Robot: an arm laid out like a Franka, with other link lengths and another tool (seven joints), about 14 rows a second.
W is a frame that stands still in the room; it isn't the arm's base.
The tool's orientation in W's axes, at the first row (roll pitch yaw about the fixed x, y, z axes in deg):
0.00 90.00 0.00
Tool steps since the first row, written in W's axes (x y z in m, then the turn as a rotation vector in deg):
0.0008 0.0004 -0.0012 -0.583 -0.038 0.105
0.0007 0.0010 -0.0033 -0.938 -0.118 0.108
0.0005 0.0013 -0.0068 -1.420 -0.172 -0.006
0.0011 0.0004 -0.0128 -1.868 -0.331 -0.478
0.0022 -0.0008 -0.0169 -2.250 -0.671 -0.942
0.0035 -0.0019 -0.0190 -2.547 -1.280 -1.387
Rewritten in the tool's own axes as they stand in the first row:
0.0012 0.0004 0.0008 -0.105 -0.038 -0.583
0.0033 0.0010 0.0007 -0.108 -0.118 -0.938
0.0068 0.0013 0.0005 0.006 -0.172 -1.420
0.0128 0.0004 0.0011 0.478 -0.331 -1.868
0.0169 -0.0008 0.0022 0.942 -0.671 -2.250
0.0190 -0.0019 0.0035 1.387 -1.280 -2.547

